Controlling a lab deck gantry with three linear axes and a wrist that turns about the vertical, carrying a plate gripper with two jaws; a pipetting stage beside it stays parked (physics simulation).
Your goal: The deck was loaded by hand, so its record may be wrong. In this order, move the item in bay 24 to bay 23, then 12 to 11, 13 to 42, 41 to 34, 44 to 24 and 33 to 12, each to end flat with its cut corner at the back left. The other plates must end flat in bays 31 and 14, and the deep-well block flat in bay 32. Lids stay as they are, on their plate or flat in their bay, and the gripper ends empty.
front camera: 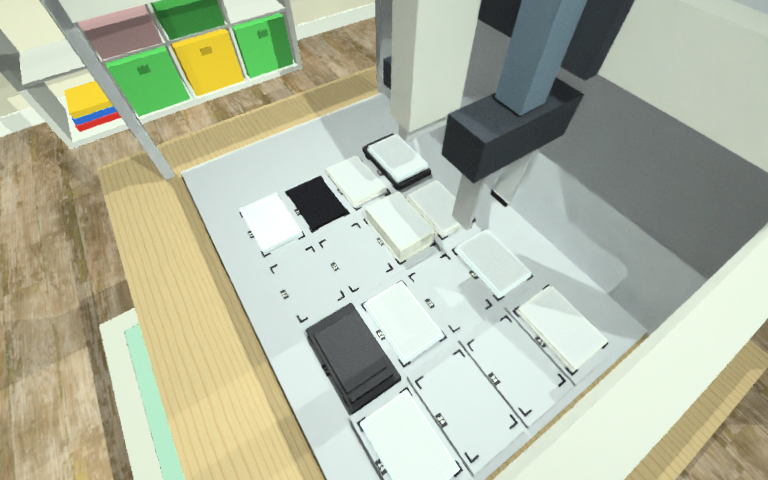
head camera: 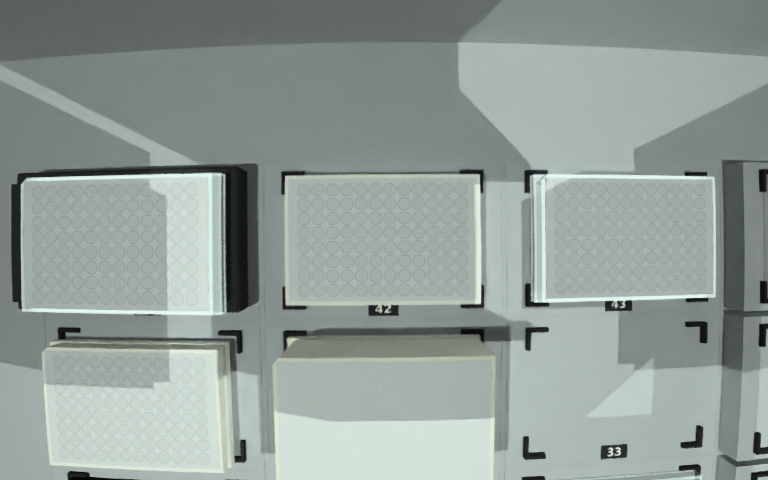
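Pixels of known places: gripper, fingertip midpoint: [front camera: 480, 210]; robot's base, origin of the base link: [front camera: 241, 213].
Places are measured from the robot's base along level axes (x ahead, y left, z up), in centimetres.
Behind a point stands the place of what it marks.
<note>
My gripper [front camera: 483, 212] @[y 31.9, x 35.8, z 16.0 cm] is open and empty, raised over bay 42. Under it a cream plate [front camera: 433, 207] @[y 34.8, x 22.5, z 1.4 cm] [head camera: 382, 240] @[y 36.4, x 22.8, z 1.4 cm] lies flat in bay 42; its cut corner cannot be made out. A white plate [front camera: 396, 157] @[y 35.6, x 7.4, z 3.7 cm] [head camera: 116, 243] @[y 36.3, x 7.1, z 3.7 cm] sits on a black base in bay 41. A white plate [front camera: 493, 261] @[y 36.1, x 39.5, z 1.4 cm] [head camera: 628, 237] @[y 36.4, x 38.9, z 1.4 cm] lies in bay 43, a cream plate [front camera: 560, 328] @[y 35.5, x 55.9, z 2.9 cm] in bay 44, a cream plate [front camera: 355, 180] @[y 24.9, x 6.8, z 1.7 cm] [head camera: 133, 404] @[y 25.7, x 6.3, z 1.7 cm] in bay 31. The deep-well block [front camera: 399, 223] @[y 25.0, x 23.7, z 4.2 cm] [head camera: 384, 447] @[y 24.7, x 22.8, z 4.2 cm] stands in bay 32. White plates lie in bay 11 [front camera: 270, 221] @[y 4.2, x 6.9, z 1.6 cm], bay 23 [front camera: 403, 321] @[y 14.7, x 39.8, z 1.4 cm] and bay 14 [front camera: 410, 444] @[y 4.5, x 55.7, z 2.9 cm].
A black stepped base [front camera: 352, 353] @[y 4.4, x 39.9, z 2.4 cm] without a plate stands in bay 13. A flat black piece [front camera: 317, 203] @[y 14.9, x 7.2, z 0.8 cm] lies in bay 21. A pale pipetting stage [front camera: 433, 62] stands behind bay 41. A pale beam crosses the lower right of the front view.
</note>
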